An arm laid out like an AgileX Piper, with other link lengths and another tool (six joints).
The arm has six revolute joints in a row. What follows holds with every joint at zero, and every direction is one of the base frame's. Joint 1 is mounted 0.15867 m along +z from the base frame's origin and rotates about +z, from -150.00 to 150.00 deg. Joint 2 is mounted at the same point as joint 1 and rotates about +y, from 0.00 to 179.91 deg. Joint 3 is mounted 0.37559 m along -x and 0.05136 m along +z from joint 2 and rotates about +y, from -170.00 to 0.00 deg. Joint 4 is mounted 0.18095 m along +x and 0.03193 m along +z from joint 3 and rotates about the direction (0.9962, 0, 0.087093), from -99.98 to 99.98 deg. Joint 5 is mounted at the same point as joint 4 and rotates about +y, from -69.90 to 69.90 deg. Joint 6 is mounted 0.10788 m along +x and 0.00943 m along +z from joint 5 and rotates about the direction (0.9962, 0, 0.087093), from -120.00 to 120.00 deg. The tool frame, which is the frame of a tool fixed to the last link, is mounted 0.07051 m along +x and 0.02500 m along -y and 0.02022 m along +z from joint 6; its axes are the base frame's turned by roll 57.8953, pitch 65.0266 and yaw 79.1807 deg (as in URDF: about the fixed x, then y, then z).
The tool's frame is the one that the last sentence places.
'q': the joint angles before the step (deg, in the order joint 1, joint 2, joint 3, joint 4, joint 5, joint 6). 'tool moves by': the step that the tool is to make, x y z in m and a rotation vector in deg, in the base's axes. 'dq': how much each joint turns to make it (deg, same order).
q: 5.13, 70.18, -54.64, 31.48, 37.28, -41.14
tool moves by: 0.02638, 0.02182, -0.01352, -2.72, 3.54, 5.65
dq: 4.22, 6.33, -3.43, -2.09, 1.30, -0.52
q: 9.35, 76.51, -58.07, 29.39, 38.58, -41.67
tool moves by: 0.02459, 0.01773, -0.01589, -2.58, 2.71, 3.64
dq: 3.11, 5.77, -2.81, -2.20, 0.16, 0.15
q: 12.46, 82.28, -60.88, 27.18, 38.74, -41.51
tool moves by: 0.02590, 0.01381, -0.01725, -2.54, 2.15, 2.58
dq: 1.84, 5.73, -3.04, -1.98, 0.03, -0.16
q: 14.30, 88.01, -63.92, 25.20, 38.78, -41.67
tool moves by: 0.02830, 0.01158, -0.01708, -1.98, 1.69, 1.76
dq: 0.95, 5.81, -3.83, -1.47, 0.25, -0.25
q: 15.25, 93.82, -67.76, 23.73, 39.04, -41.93
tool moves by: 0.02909, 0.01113, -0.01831, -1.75, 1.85, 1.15
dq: 0.75, 5.96, -4.85, -1.86, 1.03, 0.79
